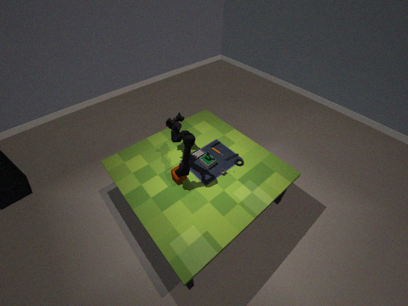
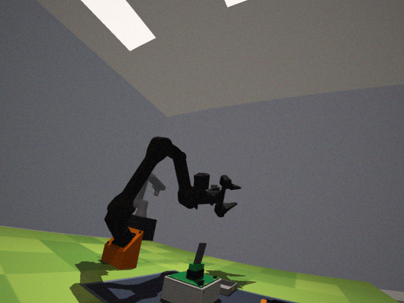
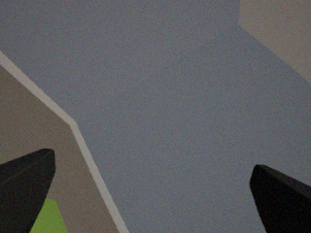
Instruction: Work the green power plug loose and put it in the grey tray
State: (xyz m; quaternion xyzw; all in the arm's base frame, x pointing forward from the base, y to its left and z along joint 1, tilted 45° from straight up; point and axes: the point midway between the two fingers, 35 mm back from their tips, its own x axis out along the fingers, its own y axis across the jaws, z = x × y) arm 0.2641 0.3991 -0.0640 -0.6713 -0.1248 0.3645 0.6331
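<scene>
My gripper tip is now 38 cm to the left of the green power plug, 25 cm above it and 2 cm short of it. The rest, counted from my gripper tip: dark mat (38 cm to the right, 34 cm below, 7 cm ahead); then dark bar (49 cm to the right, 33 cm below, 23 cm ahead).
</scene>
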